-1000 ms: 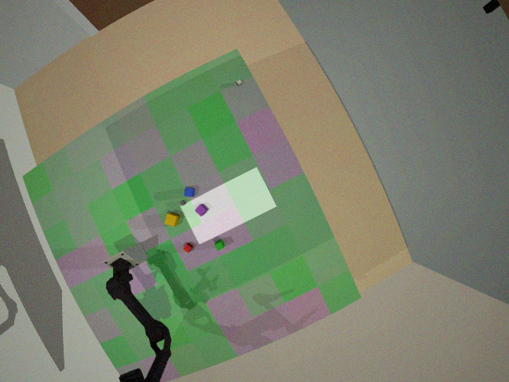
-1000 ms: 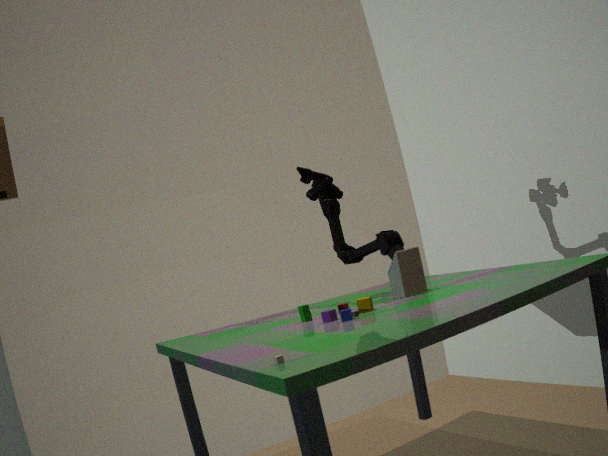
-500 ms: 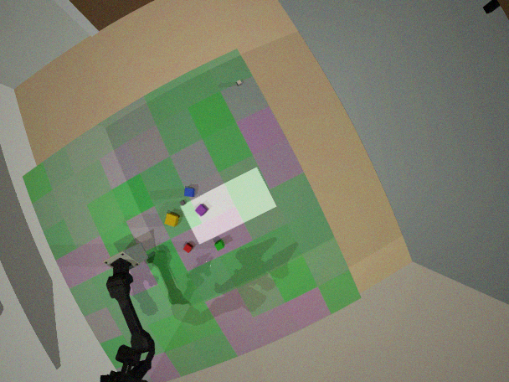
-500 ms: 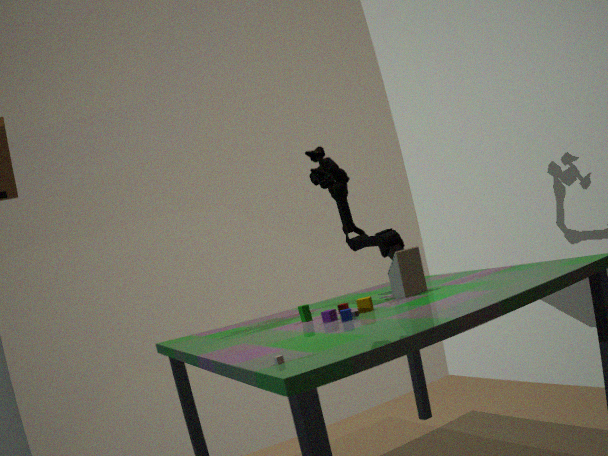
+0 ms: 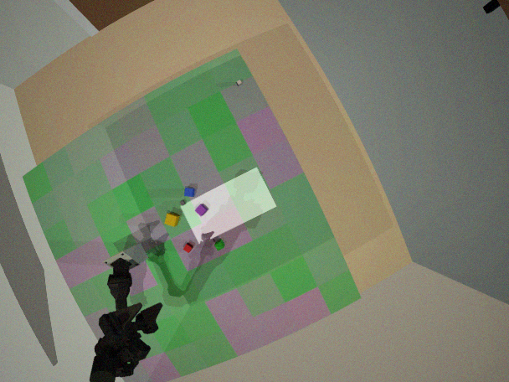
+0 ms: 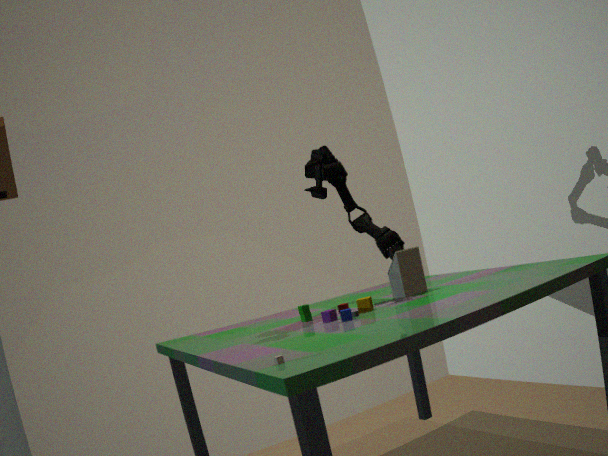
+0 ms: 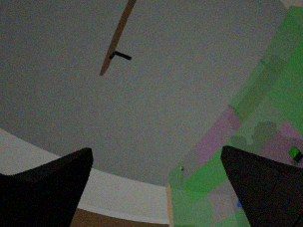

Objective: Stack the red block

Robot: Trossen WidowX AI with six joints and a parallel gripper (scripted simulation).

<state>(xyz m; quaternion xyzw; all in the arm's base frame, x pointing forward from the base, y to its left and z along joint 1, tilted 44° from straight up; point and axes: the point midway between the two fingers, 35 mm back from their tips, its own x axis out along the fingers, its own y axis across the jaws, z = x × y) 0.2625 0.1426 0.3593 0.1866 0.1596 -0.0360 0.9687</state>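
Now: the red block 1 cm behind my gripper tip, 5 cm to the left of it and 49 cm below it. From my gripper tip the other things lie so: yellow block (19 cm to the left, 49 cm below); purple block (13 cm ahead, 15 cm to the left, 49 cm below); blue block (13 cm ahead, 24 cm to the left, 49 cm below).
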